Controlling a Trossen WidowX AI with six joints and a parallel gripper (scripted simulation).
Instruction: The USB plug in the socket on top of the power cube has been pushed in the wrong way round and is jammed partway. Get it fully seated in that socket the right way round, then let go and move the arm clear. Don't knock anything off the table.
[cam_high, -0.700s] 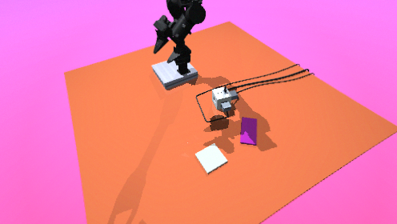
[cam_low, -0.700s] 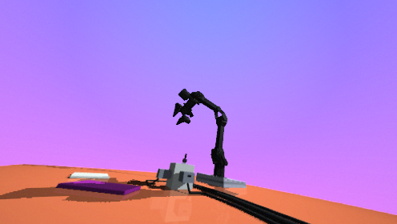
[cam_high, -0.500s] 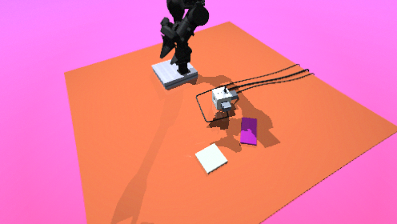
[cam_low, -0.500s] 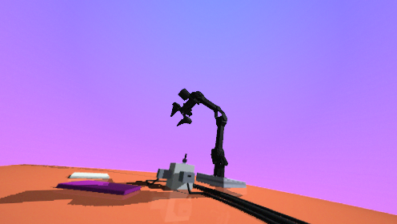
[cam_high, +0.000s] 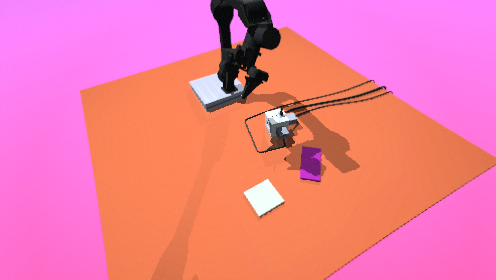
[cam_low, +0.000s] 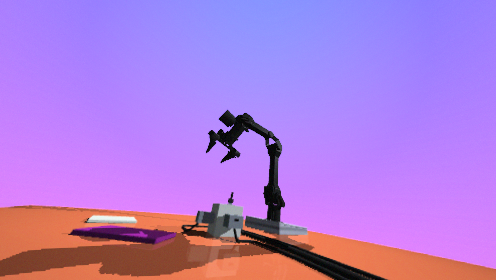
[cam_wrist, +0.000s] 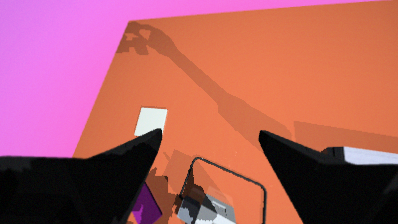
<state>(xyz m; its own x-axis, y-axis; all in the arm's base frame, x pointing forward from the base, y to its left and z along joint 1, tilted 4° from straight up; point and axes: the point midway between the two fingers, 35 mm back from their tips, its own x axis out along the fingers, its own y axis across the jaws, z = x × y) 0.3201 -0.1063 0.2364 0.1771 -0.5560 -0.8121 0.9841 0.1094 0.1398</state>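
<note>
The dark USB plug is 200 mm to the left of my gripper tip and 180 mm below it. Round my gripper tip: white flat slab 240 mm ahead, 50 mm to the right, 270 mm below; purple flat slab 220 mm ahead, 180 mm to the left, 270 mm below.
</note>
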